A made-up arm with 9 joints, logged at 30 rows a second.
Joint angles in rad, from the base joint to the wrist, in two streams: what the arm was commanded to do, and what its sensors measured. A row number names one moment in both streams.
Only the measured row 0 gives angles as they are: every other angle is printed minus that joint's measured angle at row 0.
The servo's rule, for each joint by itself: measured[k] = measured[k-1] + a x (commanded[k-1-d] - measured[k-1]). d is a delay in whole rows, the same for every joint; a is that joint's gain. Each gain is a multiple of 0.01, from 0.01 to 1. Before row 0 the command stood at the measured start. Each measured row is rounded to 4 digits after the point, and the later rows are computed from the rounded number. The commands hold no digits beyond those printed.
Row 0, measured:
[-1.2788 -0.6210 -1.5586 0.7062 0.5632 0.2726 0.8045 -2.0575 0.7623]
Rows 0 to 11, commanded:
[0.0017 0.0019 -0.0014 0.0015 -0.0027 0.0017 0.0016 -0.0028 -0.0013]
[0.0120 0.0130 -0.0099 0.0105 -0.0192 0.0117 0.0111 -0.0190 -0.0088]
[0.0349 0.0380 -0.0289 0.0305 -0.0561 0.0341 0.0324 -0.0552 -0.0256]
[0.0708 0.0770 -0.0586 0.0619 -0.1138 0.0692 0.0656 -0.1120 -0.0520]
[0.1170 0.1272 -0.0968 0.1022 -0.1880 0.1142 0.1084 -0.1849 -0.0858]
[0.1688 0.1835 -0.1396 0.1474 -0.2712 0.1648 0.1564 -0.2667 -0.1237]
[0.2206 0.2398 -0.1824 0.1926 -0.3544 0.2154 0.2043 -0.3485 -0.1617]
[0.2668 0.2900 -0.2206 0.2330 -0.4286 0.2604 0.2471 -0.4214 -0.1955]
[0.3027 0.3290 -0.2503 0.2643 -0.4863 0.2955 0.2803 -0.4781 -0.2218]
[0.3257 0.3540 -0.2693 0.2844 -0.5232 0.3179 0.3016 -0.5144 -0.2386]
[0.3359 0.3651 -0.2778 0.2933 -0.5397 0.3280 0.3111 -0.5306 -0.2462]
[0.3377 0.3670 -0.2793 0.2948 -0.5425 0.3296 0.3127 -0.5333 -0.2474]
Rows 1 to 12, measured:
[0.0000 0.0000 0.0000 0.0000 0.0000 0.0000 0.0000 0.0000 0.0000]
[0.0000 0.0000 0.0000 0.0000 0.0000 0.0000 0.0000 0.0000 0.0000]
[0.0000 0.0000 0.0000 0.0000 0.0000 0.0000 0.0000 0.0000 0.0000]
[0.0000 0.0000 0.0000 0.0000 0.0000 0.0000 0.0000 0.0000 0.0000]
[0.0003 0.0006 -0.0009 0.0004 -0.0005 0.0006 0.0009 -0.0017 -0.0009]
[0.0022 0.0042 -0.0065 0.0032 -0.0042 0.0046 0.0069 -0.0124 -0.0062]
[0.0074 0.0140 -0.0204 0.0108 -0.0146 0.0152 0.0219 -0.0389 -0.0192]
[0.0175 0.0323 -0.0441 0.0251 -0.0344 0.0346 0.0477 -0.0842 -0.0412]
[0.0334 0.0598 -0.0768 0.0467 -0.0651 0.0633 0.0835 -0.1466 -0.0711]
[0.0551 0.0957 -0.1157 0.0749 -0.1063 0.0998 0.1265 -0.2211 -0.1063]
[0.0816 0.1375 -0.1571 0.1079 -0.1559 0.1414 0.1724 -0.3001 -0.1434]
[0.1112 0.1817 -0.1965 0.1429 -0.2104 0.1842 0.2165 -0.3753 -0.1783]
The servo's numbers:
d 4
a 0.16 0.29 0.62 0.28 0.20 0.36 0.59 0.62 0.67

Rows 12 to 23, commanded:
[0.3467 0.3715 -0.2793 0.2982 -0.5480 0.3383 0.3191 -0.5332 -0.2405]
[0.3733 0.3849 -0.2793 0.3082 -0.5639 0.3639 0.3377 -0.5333 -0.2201]
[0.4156 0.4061 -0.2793 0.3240 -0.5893 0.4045 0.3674 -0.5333 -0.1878]
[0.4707 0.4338 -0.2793 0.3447 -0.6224 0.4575 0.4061 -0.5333 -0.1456]
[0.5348 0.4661 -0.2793 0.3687 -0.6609 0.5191 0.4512 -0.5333 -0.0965]
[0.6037 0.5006 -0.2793 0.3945 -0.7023 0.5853 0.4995 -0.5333 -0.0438]
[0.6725 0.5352 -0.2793 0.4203 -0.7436 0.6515 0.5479 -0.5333 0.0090]
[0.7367 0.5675 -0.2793 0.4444 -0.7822 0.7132 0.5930 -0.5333 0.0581]
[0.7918 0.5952 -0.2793 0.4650 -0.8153 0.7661 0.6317 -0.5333 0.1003]
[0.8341 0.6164 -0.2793 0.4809 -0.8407 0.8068 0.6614 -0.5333 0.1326]
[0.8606 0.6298 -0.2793 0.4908 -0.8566 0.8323 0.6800 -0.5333 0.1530]
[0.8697 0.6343 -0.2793 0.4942 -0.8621 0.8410 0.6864 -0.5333 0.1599]
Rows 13 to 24, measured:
[0.1418 0.2244 -0.2299 0.1769 -0.2656 0.2243 0.2541 -0.4390 -0.2074]
[0.1712 0.2620 -0.2543 0.2070 -0.3171 0.2580 0.2821 -0.4857 -0.2283]
[0.1976 0.2919 -0.2689 0.2312 -0.3616 0.2832 0.2992 -0.5135 -0.2403]
[0.2200 0.3137 -0.2753 0.2490 -0.3978 0.2999 0.3072 -0.5258 -0.2451]
[0.2403 0.3305 -0.2778 0.2628 -0.4278 0.3137 0.3142 -0.5304 -0.2420]
[0.2616 0.3463 -0.2787 0.2755 -0.4550 0.3318 0.3281 -0.5322 -0.2273]
[0.2862 0.3636 -0.2791 0.2891 -0.4819 0.3580 0.3513 -0.5329 -0.2008]
[0.3157 0.3840 -0.2792 0.3047 -0.5100 0.3938 0.3836 -0.5331 -0.1638]
[0.3508 0.4078 -0.2793 0.3226 -0.5402 0.4389 0.4235 -0.5332 -0.1187]
[0.3913 0.4347 -0.2793 0.3427 -0.5726 0.4916 0.4683 -0.5333 -0.0685]
[0.4363 0.4638 -0.2793 0.3644 -0.6068 0.5492 0.5153 -0.5333 -0.0166]
[0.4844 0.4939 -0.2793 0.3868 -0.6419 0.6082 0.5611 -0.5333 0.0334]

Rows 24 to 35, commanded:
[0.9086 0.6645 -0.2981 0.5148 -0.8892 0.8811 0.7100 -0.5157 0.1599]
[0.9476 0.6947 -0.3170 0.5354 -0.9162 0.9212 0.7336 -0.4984 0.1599]
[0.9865 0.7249 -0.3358 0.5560 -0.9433 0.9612 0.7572 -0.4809 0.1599]
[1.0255 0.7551 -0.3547 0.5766 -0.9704 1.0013 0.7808 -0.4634 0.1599]
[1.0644 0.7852 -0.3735 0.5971 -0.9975 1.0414 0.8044 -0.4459 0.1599]
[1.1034 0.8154 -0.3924 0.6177 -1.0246 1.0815 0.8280 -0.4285 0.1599]
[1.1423 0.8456 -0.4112 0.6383 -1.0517 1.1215 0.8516 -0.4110 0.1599]
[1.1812 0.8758 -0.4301 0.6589 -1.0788 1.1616 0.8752 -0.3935 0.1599]
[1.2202 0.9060 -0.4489 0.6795 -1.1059 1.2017 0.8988 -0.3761 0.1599]
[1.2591 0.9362 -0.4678 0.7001 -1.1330 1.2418 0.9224 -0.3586 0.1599]
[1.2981 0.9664 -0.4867 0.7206 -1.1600 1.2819 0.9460 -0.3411 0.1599]
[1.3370 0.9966 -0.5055 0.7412 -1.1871 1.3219 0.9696 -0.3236 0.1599]
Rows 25 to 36, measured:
[0.5336 0.5233 -0.2793 0.4087 -0.6766 0.6650 0.6028 -0.5333 0.0782]
[0.5817 0.5503 -0.2793 0.4289 -0.7094 0.7160 0.6374 -0.5333 0.1146]
[0.6263 0.5734 -0.2793 0.4462 -0.7388 0.7579 0.6625 -0.5333 0.1403]
[0.6652 0.5911 -0.2793 0.4596 -0.7635 0.7878 0.6766 -0.5333 0.1534]
[0.7041 0.6124 -0.2910 0.4751 -0.7886 0.8214 0.6963 -0.5224 0.1578]
[0.7431 0.6363 -0.3071 0.4920 -0.8141 0.8573 0.7183 -0.5075 0.1592]
[0.7820 0.6620 -0.3249 0.5099 -0.8399 0.8947 0.7413 -0.4910 0.1597]
[0.8210 0.6890 -0.3434 0.5286 -0.8660 0.9331 0.7646 -0.4739 0.1598]
[0.8599 0.7169 -0.3621 0.5478 -0.8923 0.9721 0.7881 -0.4565 0.1599]
[0.8989 0.7455 -0.3809 0.5674 -0.9188 1.0115 0.8116 -0.4391 0.1599]
[0.9378 0.7745 -0.3997 0.5873 -0.9454 1.0511 0.8352 -0.4217 0.1599]
[0.9767 0.8039 -0.4185 0.6073 -0.9721 1.0909 0.8588 -0.4042 0.1599]

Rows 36 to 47, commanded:
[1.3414 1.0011 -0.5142 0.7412 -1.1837 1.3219 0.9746 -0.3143 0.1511]
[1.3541 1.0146 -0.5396 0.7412 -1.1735 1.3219 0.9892 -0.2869 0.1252]
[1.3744 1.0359 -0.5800 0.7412 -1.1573 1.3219 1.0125 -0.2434 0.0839]
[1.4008 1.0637 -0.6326 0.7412 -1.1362 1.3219 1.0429 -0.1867 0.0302]
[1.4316 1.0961 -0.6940 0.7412 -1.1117 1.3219 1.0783 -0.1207 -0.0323]
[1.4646 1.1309 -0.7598 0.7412 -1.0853 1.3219 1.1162 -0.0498 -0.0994]
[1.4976 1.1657 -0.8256 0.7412 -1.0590 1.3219 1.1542 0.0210 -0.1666]
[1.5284 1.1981 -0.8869 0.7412 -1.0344 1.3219 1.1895 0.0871 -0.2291]
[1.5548 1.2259 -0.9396 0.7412 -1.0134 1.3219 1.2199 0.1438 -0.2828]
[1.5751 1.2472 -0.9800 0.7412 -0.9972 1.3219 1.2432 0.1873 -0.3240]
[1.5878 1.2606 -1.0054 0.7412 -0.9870 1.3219 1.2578 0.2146 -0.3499]
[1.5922 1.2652 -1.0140 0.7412 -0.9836 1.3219 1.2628 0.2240 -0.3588]
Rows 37 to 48, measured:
[1.0157 0.8335 -0.4373 0.6275 -0.9989 1.1308 0.8824 -0.3868 0.1599]
[1.0546 0.8633 -0.4562 0.6478 -1.0257 1.1708 0.9060 -0.3693 0.1599]
[1.0936 0.8932 -0.4751 0.6682 -1.0526 1.2108 0.9296 -0.3518 0.1599]
[1.1325 0.9232 -0.4939 0.6886 -1.0795 1.2508 0.9532 -0.3343 0.1599]
[1.1659 0.9458 -0.5065 0.7033 -1.1003 1.2764 0.9658 -0.3219 0.1540]
[1.1960 0.9658 -0.5270 0.7139 -1.1149 1.2928 0.9796 -0.3002 0.1347]
[1.2245 0.9861 -0.5599 0.7215 -1.1234 1.3033 0.9990 -0.2650 0.1007]
[1.2527 1.0086 -0.6050 0.7270 -1.1260 1.3100 1.0249 -0.2165 0.0535]
[1.2813 1.0340 -0.6602 0.7310 -1.1231 1.3143 1.0564 -0.1571 -0.0040]
[1.3106 1.0621 -0.7220 0.7339 -1.1155 1.3170 1.0917 -0.0906 -0.0679]
[1.3405 1.0921 -0.7862 0.7359 -1.1042 1.3188 1.1286 -0.0214 -0.1340]
[1.3706 1.1228 -0.8486 0.7374 -1.0902 1.3199 1.1645 0.0459 -0.1977]

